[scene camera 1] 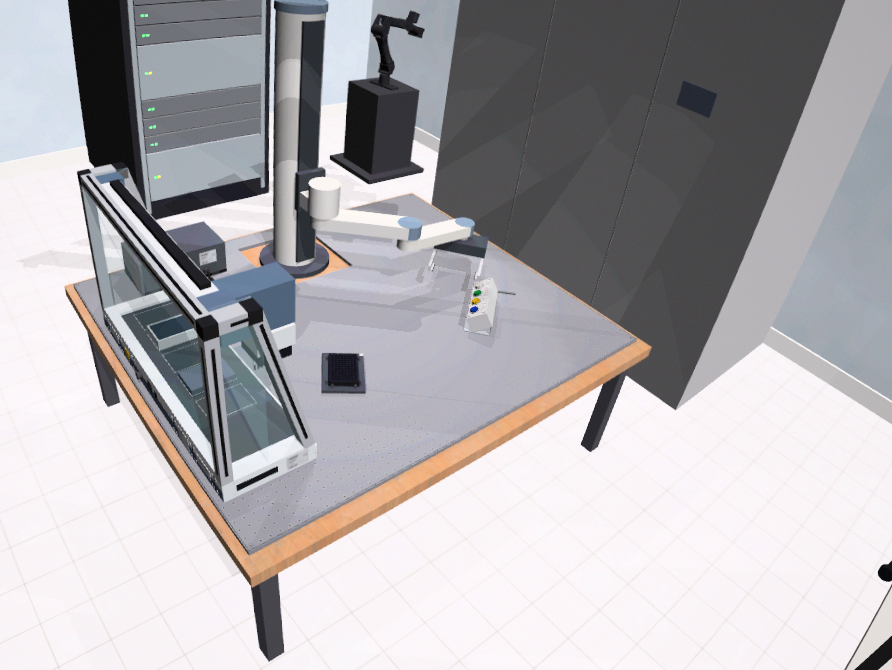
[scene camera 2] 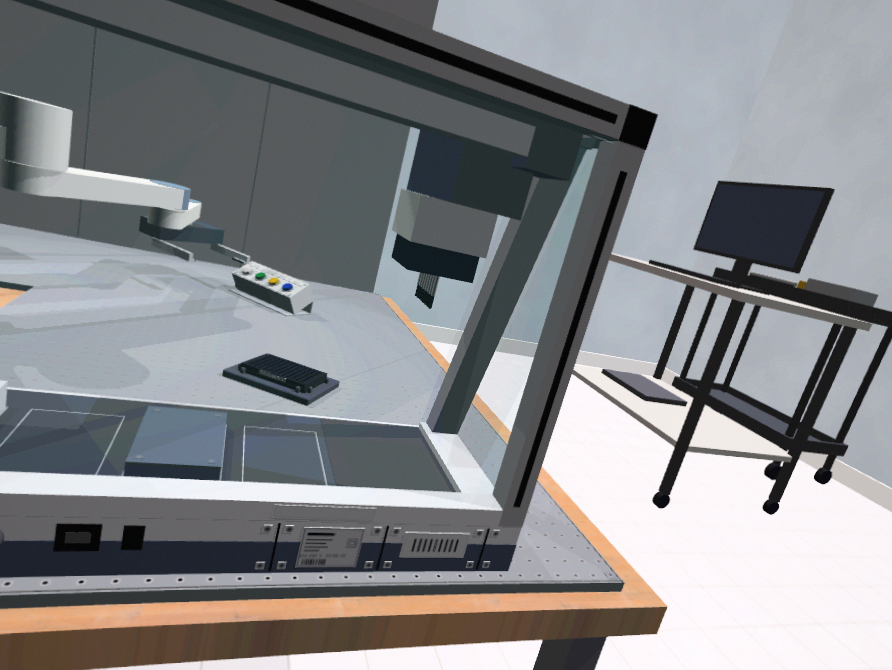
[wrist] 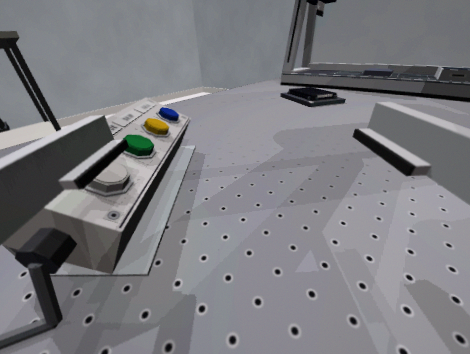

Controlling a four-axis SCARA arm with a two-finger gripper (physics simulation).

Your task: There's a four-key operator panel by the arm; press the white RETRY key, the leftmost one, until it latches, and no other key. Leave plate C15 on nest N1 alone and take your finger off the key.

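Places are measured from the arm's base along level axes (x left, y back, z up), in centimetres.
Where they show: gripper, fingertip midpoint: (scene camera 1: 453,273) (scene camera 2: 221,259) (wrist: 239,124); arm's base at its link origin: (scene camera 1: 294,260).
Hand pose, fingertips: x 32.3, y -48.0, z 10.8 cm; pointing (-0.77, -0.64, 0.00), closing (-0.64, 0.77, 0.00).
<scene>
Each offset is from my fingertips to the centre of the thing. "spot": to the spot under its first point.
The operator panel {dx +1.9, dy -13.3, dz -5.3 cm} (scene camera 1: 481,317) (scene camera 2: 292,297) (wrist: 90,220) has white, green, yellow and blue keys. The white RETRY key {dx +6.2, dy -6.7, dz -3.1 cm} (scene camera 2: 247,271) (wrist: 111,178) is at one end and stands proud of its collar in the wrist view. My gripper (scene camera 1: 455,266) (scene camera 2: 218,258) (wrist: 239,124) is open and empty. One finger is low over the white-key end, and its tip hides part of that key in the wrist view; whether they touch I cannot tell. The other finger is off the panel's side. The black plate {dx -53.6, dy -14.3, dz -7.6 cm} (scene camera 1: 343,369) (scene camera 2: 277,371) (wrist: 315,93) sits flat on the dark nest (scene camera 1: 326,383) (scene camera 2: 324,390).
A black cable fitting {spot: dx +10.8, dy -4.7, dz -4.5 cm} (wrist: 46,251) sticks out of the panel's near end. The glass-sided enclosure (scene camera 1: 306,451) (scene camera 2: 475,497) (wrist: 295,77) stands along another part of the table, beyond the plate. The arm's column (scene camera 1: 286,144) stands at the back, with dark cabinets (scene camera 1: 562,129) behind the table.
</scene>
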